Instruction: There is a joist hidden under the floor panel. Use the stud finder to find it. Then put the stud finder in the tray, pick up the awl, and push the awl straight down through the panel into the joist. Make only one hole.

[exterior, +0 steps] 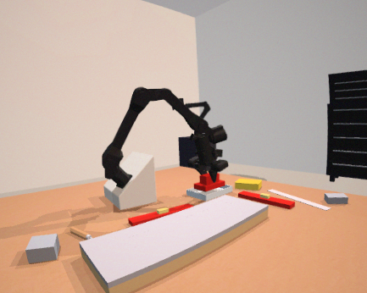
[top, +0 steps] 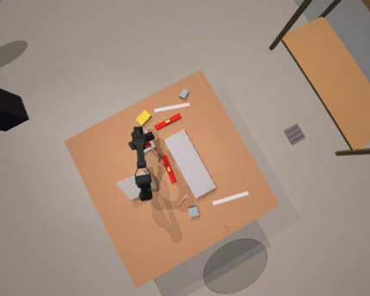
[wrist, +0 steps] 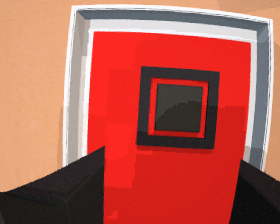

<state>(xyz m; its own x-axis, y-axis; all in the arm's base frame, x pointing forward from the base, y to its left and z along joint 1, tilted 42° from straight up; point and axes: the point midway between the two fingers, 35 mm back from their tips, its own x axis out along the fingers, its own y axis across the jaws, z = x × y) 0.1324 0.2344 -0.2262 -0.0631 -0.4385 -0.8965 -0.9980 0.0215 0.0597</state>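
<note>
My gripper tip is now 4 cm above the white tray and 1 cm to the left of it. From my gripper tip the other things lie so: yellow block: 17 cm to the left, 8 cm ahead, 4 cm below; square light: 3 cm above, 2 cm to the left; red stud finder: 2 cm above, 1 cm to the left.
</note>
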